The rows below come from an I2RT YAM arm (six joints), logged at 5 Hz.
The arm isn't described. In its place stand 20 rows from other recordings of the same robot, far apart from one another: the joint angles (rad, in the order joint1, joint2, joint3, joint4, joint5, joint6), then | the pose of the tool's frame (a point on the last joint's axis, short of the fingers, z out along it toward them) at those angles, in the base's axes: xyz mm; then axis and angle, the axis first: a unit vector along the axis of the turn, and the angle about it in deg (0 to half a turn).
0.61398 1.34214 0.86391 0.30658 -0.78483 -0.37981 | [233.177 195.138 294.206 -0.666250 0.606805 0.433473 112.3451]
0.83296 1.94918 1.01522 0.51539 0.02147 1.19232 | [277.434 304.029 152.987 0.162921 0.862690 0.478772 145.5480]
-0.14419 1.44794 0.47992 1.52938 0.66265 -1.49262 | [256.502 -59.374 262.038 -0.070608 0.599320 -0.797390 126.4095]
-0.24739 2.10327 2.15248 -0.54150 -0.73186 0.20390 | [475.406 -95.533 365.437 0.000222 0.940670 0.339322 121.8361]
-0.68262 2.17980 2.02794 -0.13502 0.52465 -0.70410 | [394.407 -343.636 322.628 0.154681 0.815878 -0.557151 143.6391]
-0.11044 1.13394 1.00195 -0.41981 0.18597 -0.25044 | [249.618 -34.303 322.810 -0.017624 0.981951 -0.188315 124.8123]
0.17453 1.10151 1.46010 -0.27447 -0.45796 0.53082 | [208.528 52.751 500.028 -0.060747 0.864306 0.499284 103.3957]
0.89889 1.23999 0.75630 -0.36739 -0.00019 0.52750 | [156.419 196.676 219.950 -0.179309 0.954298 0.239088 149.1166]
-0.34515 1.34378 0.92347 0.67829 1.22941 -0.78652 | [263.253 -130.298 347.455 0.360495 0.628008 -0.689673 138.0924]
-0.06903 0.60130 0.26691 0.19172 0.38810 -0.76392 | [157.982 -24.427 223.913 -0.157570 0.872086 -0.463289 116.1599]
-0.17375 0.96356 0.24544 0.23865 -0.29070 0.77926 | [188.165 -22.667 164.416 0.360269 0.881809 0.304334 126.0959]
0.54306 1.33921 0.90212 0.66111 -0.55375 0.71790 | [254.394 175.419 344.269 -0.186180 0.714895 0.673990 119.0879]
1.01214 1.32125 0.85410 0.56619 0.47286 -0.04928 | [175.808 250.669 323.012 -0.256950 0.926010 0.276553 89.2836]
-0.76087 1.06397 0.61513 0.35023 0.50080 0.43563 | [164.447 -180.172 281.701 0.685227 0.631796 -0.362350 104.5104]
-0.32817 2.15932 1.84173 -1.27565 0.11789 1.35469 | [392.058 -137.911 204.252 0.743951 0.665813 -0.056828 177.8036]
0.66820 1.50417 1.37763 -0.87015 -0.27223 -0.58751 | [238.849 200.726 314.589 -0.612892 0.776369 0.147021 148.0723]
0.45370 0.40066 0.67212 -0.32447 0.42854 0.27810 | [99.132 31.882 334.328 0.114443 0.984604 0.132126 93.8312]
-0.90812 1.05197 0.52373 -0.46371 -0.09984 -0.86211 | [120.182 -148.233 179.501 0.007972 0.980769 -0.195007 154.8749]
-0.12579 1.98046 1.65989 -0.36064 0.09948 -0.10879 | [457.487 -61.416 266.491 0.032041 0.993997 -0.104610 130.1370]
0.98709 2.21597 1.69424 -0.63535 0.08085 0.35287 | [258.711 386.486 154.104 -0.302280 0.948154 0.098134 158.6290]
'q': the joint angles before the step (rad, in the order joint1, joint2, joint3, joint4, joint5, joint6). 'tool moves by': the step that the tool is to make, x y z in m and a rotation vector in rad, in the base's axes. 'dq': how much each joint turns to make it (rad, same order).
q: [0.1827 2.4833 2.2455 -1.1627 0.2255 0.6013]
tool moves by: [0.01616 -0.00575 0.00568 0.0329 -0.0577 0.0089]
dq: [-0.0186 0.0538 0.1168 0.0044 -0.0275 -0.0228]
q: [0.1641 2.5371 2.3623 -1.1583 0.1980 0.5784]
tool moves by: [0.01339 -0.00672 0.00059 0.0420 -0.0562 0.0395]
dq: [-0.0199 0.0369 0.0644 0.0430 -0.0477 -0.0491]
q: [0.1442 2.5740 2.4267 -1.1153 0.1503 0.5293]
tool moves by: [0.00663 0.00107 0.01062 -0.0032 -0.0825 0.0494]
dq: [0.0000 -0.0137 0.0031 0.0720 -0.0030 -0.0521]
